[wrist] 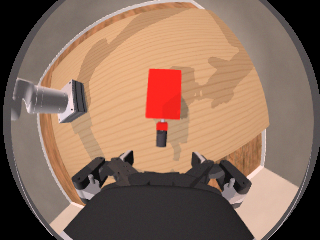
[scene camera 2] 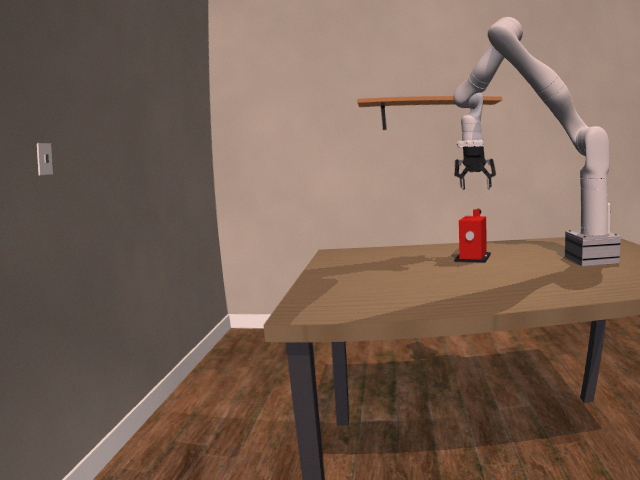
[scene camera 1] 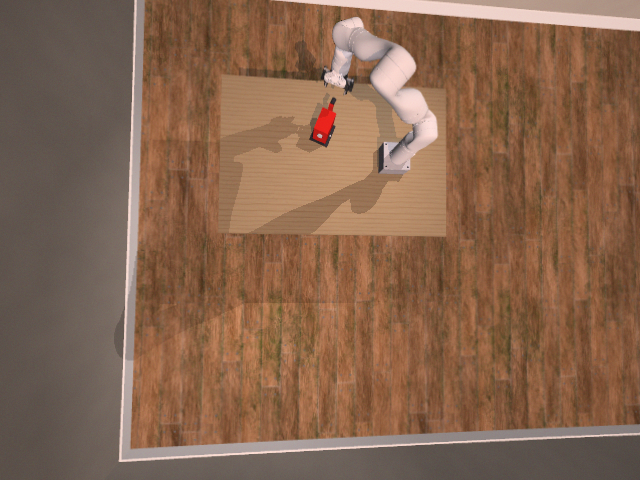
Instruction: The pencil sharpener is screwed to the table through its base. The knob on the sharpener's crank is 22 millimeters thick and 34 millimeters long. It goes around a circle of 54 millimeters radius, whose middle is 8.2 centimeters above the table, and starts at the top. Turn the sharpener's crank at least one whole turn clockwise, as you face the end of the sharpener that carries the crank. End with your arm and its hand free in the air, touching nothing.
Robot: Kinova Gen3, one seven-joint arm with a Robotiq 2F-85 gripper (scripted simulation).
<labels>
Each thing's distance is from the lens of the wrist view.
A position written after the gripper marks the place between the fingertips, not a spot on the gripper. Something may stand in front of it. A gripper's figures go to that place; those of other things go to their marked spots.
gripper (wrist: 162,158): 0.16 m
red pencil sharpener (wrist: 163,102): 0.23 m
</labels>
